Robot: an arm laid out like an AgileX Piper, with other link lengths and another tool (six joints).
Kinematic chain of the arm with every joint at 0, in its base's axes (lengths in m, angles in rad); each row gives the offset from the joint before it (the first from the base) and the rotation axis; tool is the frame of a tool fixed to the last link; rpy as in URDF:
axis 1: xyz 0 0 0.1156 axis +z
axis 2: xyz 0 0 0 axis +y
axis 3: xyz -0.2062 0 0.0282 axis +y
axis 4: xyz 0.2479 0 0.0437 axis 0.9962 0 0.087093
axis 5: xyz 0 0 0 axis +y
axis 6: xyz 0.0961 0 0.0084 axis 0.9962 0 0.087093
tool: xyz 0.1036 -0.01 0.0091 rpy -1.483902 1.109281 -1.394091
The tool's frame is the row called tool.
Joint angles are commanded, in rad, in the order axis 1, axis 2, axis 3, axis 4, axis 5, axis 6. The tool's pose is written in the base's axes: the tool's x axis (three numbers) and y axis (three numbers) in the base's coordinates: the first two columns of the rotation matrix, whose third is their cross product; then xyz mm. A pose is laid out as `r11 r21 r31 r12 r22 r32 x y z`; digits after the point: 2 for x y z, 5 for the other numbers.
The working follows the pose.
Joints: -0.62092, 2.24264, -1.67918, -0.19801, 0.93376, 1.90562
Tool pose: 0.39070 0.90041 -0.19137 0.90907 -0.34474 0.23397 314.03 -261.05 -33.09
Where each joint sits with the arm in this pose, in the base's axes (m; each line is computed from the numbers above, not from the rounded line before):
axis 1: 0.0000 0.0000 0.1156
axis 2: 0.0000 0.0000 0.1156
axis 3: 0.1223 -0.0875 0.2594
axis 4: 0.3118 -0.2230 0.1640
axis 5: 0.3118 -0.2230 0.1640
axis 6: 0.3160 -0.2448 0.0701
the tool: 0.3140 -0.2611 -0.0331

